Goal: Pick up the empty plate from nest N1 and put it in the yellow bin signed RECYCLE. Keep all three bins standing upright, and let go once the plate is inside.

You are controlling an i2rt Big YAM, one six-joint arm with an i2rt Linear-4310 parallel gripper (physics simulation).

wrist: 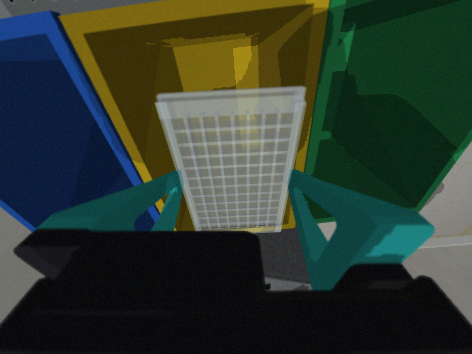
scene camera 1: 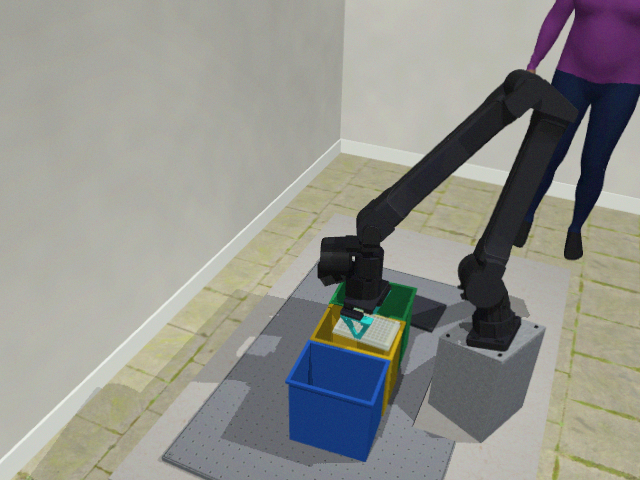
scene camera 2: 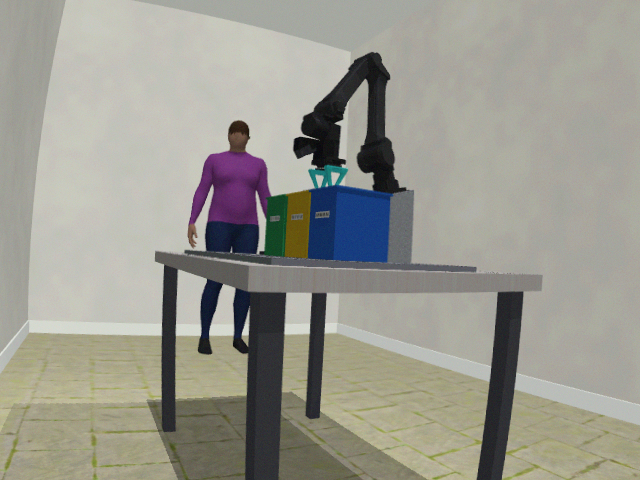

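Seen in the pictures: gripper, fingertip midpoint: [wrist: 235, 176] [scene camera 1: 364, 326]; arm's base, link origin: [scene camera 1: 494, 333].
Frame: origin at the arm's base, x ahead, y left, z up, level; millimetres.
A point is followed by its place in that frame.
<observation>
The clear, pale gridded plate [scene camera 1: 379, 331] {x 224, y 87, z -29 mm} [wrist: 235, 145] {x 287, y 92, z -22 mm} lies about level in the mouth of the yellow bin [scene camera 1: 356, 349] {x 243, y 159, z -33 mm} [scene camera 2: 298, 235] {x 348, y 129, z -155 mm} [wrist: 150, 15] {x 347, y 137, z -35 mm}, inside its rim in the scene camera 1 and wrist views. Its height against the rim is hard to tell. The plate does not show in the scene camera 2 view. My gripper [scene camera 1: 365, 326] {x 259, y 89, z -28 mm} [scene camera 2: 327, 186] {x 259, y 89, z -28 mm} [wrist: 235, 176] {x 259, y 89, z -28 mm} is shut on its two long sides with the teal fingers. The blue bin [scene camera 1: 330, 418] {x 229, y 289, z -111 mm} [scene camera 2: 361, 227] {x 240, y 291, z -131 mm} [wrist: 25, 29] {x 338, y 198, z -35 mm} and the green bin [scene camera 1: 406, 330] {x 212, y -54, z -127 mm} [scene camera 2: 276, 235] {x 374, y 4, z -154 mm} [wrist: 318, 165] {x 212, y -42, z -130 mm} stand upright on either side. Nest N1 cannot be made out.
The grey base block [scene camera 1: 475, 384] {x 2, y 79, z -80 mm} [scene camera 2: 403, 227] {x -13, y 84, z -105 mm} carries the arm on one side of the bins. A dark flat pad [scene camera 1: 426, 313] {x 222, y -231, z -203 mm} lies behind the green bin. A person [scene camera 1: 594, 51] [scene camera 2: 235, 186] stands beyond the table [scene camera 2: 392, 282] {x 295, y 546, z -250 mm}.
</observation>
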